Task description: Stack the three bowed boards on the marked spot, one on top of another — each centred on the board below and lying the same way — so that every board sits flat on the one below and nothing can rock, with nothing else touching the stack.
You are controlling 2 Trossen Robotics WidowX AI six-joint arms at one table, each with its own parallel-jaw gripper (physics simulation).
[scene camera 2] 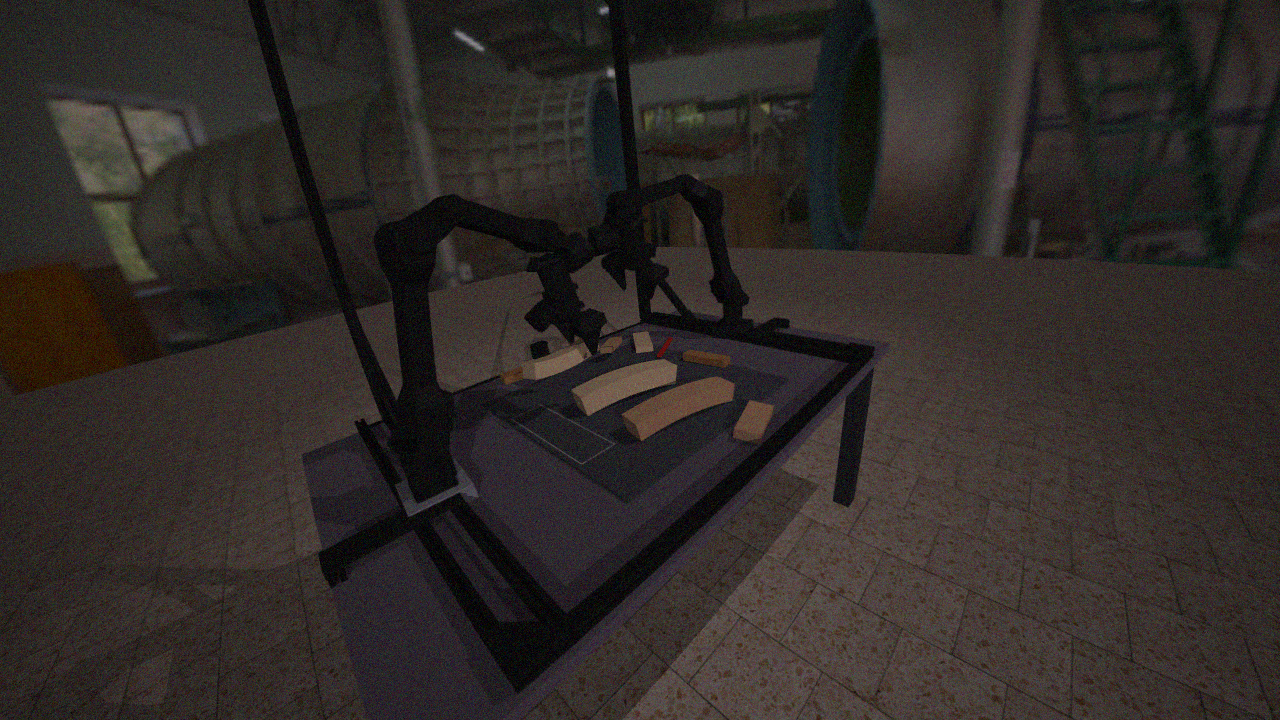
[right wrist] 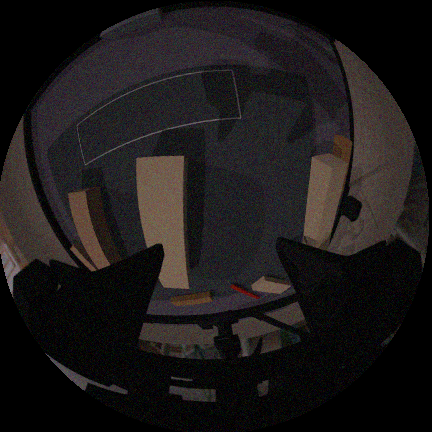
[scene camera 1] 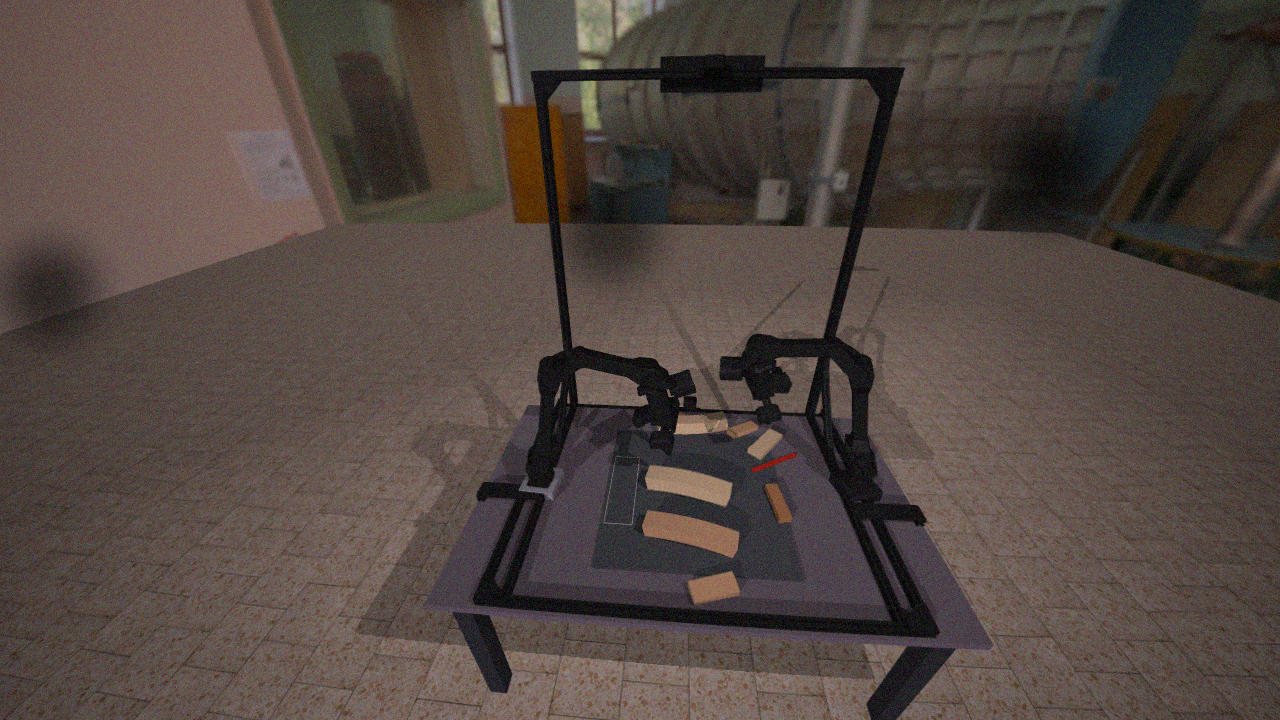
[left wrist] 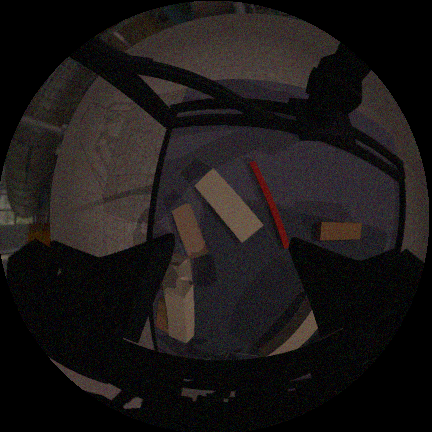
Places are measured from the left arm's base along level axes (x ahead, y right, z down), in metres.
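Pixels of known places: left gripper, fingertip midpoint: (scene camera 2: 637,294) (right wrist: 280,334) (left wrist: 234,242); right gripper, fingertip midpoint: (scene camera 2: 583,348) (right wrist: 220,247); left arm's base at its link origin: (scene camera 2: 732,322) (right wrist: 223,322) (scene camera 1: 856,481) (left wrist: 316,114); right arm's base at its link origin: (scene camera 2: 433,484) (scene camera 1: 541,478).
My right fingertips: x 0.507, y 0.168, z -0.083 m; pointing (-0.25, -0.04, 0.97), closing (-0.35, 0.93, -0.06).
Observation:
Ahead of a thing's pixels: the offset from my right fingertips to its top centre.
Three bowed boards lie apart: a pale middle one @[dx -0.033, dy -0.085, dz +0.057 m] (scene camera 1: 688,484) (scene camera 2: 624,385) (right wrist: 162,200), a tan front one @[dx +0.006, dy -0.234, dz +0.064 m] (scene camera 1: 690,532) (scene camera 2: 678,407) (right wrist: 86,215) and a pale back one @[dx -0.125, dy +0.183, dz +0.059 m] (scene camera 1: 693,425) (scene camera 2: 556,362) (left wrist: 180,315) (right wrist: 322,195). The marked spot, a thin curved outline (scene camera 1: 611,489) (scene camera 2: 597,453) (right wrist: 236,94), is bare and lies left of the middle board in scene camera 1. My right gripper (scene camera 1: 662,445) (right wrist: 220,247) is open and empty, above the mat between the middle and back boards. My left gripper (scene camera 1: 768,416) (left wrist: 234,242) is open and empty, high at the back right.
A pale block @[dx -0.333, dy +0.054, dz +0.096 m] (scene camera 1: 765,444) (left wrist: 228,205), a small tan block @[dx -0.288, dy +0.137, dz +0.094 m] (scene camera 1: 742,429) (left wrist: 189,230), a red bar @[dx -0.327, dy -0.026, dz +0.102 m] (scene camera 1: 774,462) (left wrist: 270,205) and a brown block @[dx -0.261, dy -0.177, dz +0.094 m] (scene camera 1: 777,503) (left wrist: 340,231) lie right of the boards. Another block @[dx -0.007, dy -0.372, dz +0.094 m] (scene camera 1: 713,587) lies in front; an orange block @[dx -0.044, dy +0.255, dz +0.100 m] (scene camera 2: 512,377) (right wrist: 342,145) lies behind the back board.

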